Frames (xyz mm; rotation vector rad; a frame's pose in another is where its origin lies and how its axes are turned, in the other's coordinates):
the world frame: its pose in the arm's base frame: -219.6 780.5 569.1 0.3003 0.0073 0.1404
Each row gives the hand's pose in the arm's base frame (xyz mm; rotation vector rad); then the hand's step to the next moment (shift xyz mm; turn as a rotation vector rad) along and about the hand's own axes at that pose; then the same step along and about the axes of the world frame.
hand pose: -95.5 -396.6 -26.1 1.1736 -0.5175 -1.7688
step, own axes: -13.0 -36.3 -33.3 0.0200 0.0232 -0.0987
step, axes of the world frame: 18.1 19.2 -43.6 0.0915 -0.0384 -0.0289
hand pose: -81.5 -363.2 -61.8 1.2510 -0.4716 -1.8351
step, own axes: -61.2 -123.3 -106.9 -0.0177 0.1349 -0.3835
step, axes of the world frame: 68.1 92.6 -131.0 0.3965 -0.0797 -0.0445
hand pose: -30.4 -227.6 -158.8 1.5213 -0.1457 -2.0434
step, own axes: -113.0 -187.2 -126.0 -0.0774 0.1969 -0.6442
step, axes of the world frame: 95.6 213.6 -94.4 0.6705 -0.0793 -0.0627
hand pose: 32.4 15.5 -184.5 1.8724 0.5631 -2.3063
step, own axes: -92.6 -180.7 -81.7 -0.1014 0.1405 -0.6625
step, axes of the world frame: 65.2 201.4 55.7 0.6828 -0.0182 -0.0483
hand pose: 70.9 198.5 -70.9 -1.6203 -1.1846 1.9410
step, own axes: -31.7 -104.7 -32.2 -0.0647 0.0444 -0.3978
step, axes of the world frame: 22.2 76.3 81.8 0.4050 0.0198 -0.0036
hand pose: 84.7 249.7 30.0 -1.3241 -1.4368 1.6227
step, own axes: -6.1 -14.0 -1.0 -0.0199 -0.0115 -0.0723
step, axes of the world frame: 0.4 2.8 15.0 0.0728 0.0074 0.0202
